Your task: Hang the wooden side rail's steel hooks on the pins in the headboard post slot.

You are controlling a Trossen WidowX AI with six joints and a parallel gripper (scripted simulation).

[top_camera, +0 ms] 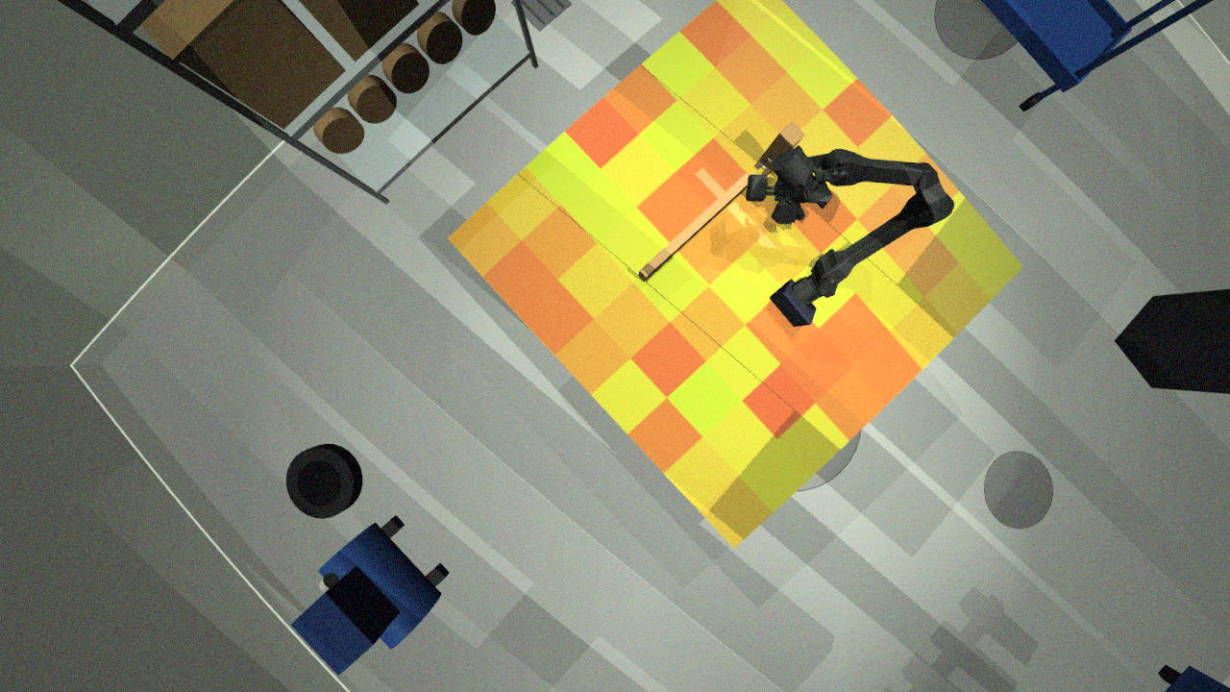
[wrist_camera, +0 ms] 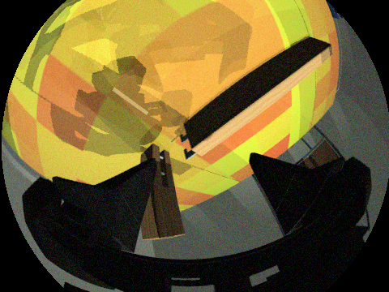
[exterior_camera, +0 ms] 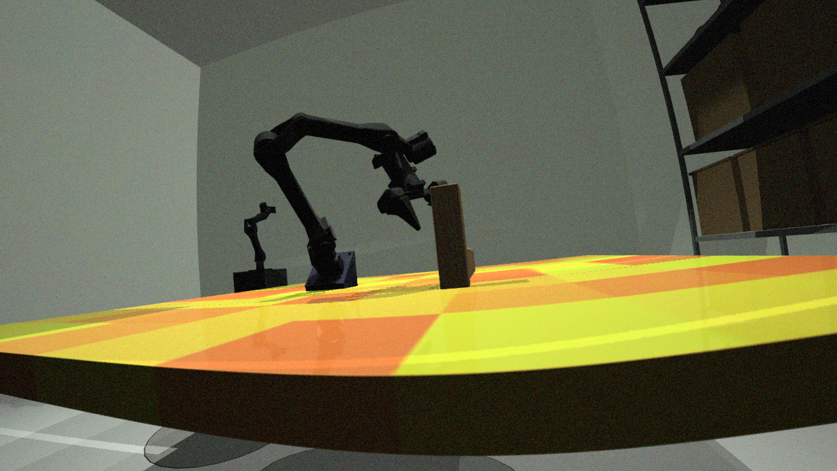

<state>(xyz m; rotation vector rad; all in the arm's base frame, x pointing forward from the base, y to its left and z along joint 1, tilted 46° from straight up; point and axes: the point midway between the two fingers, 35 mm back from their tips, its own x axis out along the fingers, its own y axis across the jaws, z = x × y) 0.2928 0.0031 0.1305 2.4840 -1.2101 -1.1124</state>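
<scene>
Right now my gripper tip is 130 mm to the left of the headboard post, 50 mm short of it and 50 mm above it.
</scene>
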